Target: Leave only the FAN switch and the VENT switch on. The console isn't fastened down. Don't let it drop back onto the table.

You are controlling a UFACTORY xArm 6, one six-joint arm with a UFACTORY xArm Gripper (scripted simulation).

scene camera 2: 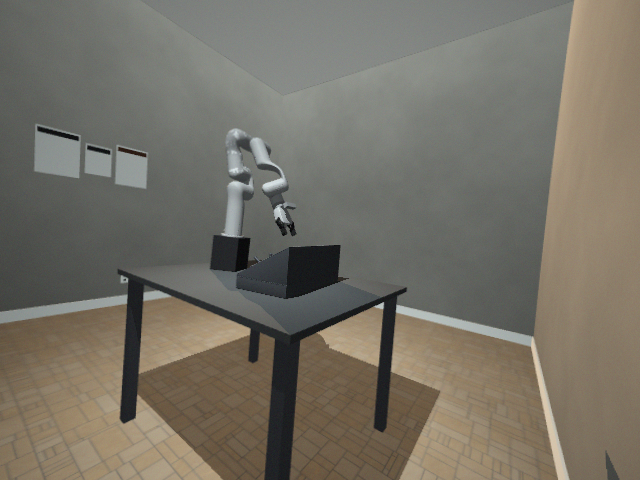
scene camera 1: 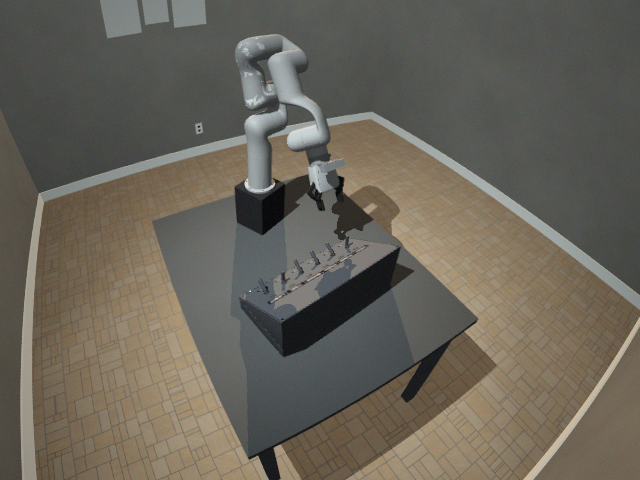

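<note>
The scene shows a dark wedge-shaped console [scene camera 2: 294, 270].
</note>
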